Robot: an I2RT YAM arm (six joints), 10 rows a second.
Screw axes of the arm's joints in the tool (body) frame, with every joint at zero. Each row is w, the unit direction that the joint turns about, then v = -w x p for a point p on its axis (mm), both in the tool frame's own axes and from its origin. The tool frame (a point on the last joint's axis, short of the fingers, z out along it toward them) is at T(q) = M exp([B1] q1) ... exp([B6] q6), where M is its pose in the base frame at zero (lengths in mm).
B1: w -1 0 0 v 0 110.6 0
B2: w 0 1 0 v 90.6 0 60
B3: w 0 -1 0 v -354.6 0 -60
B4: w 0 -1 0 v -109.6 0 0
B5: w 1 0 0 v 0 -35.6 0
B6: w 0 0 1 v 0 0 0
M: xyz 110.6 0 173.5 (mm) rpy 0 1.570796 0 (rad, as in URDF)
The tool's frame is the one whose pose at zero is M.
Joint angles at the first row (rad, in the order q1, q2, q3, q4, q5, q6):
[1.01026, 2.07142, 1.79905, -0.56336, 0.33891, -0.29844]
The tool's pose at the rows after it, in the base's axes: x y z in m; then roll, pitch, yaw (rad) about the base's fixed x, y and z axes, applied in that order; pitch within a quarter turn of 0, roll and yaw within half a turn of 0:
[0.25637 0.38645 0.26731 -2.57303 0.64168 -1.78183]
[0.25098 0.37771 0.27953 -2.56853 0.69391 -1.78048]
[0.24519 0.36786 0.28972 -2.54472 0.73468 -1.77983]
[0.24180 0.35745 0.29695 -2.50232 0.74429 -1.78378]
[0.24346 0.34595 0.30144 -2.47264 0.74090 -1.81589]
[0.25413 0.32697 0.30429 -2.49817 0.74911 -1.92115]
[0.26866 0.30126 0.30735 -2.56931 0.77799 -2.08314]
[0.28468 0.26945 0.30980 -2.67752 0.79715 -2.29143]
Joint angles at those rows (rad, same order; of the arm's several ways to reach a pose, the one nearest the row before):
[1.01066, 2.02721, 1.76266, -0.53355, 0.33993, -0.29491]
[1.00976, 1.96939, 1.71434, -0.49655, 0.33010, -0.28346]
[1.01000, 1.91123, 1.66096, -0.45965, 0.34331, -0.27497]
[1.00685, 1.86498, 1.62042, -0.44517, 0.38259, -0.27610]
[0.99230, 1.83273, 1.59485, -0.45075, 0.42546, -0.26831]
[0.94712, 1.80348, 1.57440, -0.47737, 0.44516, -0.22080]
[0.88033, 1.76782, 1.54873, -0.50538, 0.44277, -0.14014]
[0.79534, 1.73109, 1.52530, -0.54979, 0.42450, -0.04203]

